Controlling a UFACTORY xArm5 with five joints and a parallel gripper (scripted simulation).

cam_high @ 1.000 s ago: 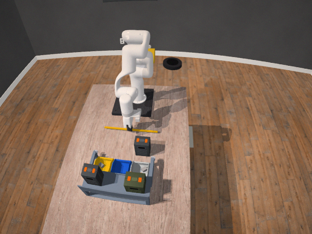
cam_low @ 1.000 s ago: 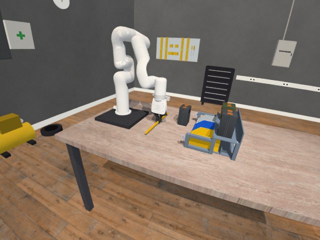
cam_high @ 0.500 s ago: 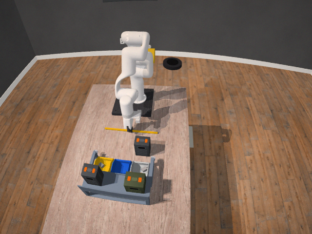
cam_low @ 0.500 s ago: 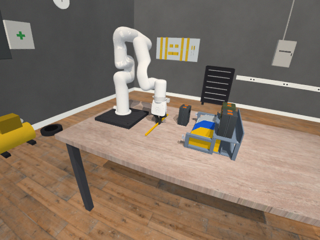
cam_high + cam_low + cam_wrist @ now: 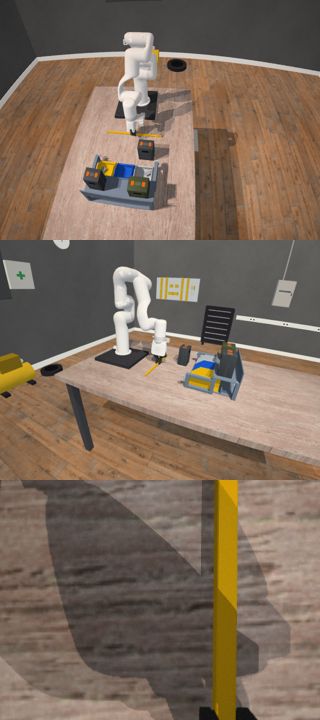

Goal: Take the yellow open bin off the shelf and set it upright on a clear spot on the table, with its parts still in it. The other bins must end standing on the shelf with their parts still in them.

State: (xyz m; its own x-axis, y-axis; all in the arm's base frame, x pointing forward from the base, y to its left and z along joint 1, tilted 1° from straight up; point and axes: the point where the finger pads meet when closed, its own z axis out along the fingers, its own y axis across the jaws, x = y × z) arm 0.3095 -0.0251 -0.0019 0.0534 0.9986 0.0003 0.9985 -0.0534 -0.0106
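The thin yellow rod is 20 mm below my hand. From my hand the other things lie so: grey part (290 mm ahead, 150 mm to the right, 10 mm below); pale grey bin (340 mm ahead, 90 mm to the left, 20 mm above); blue bin (340 mm ahead, 20 mm to the right, 20 mm above).
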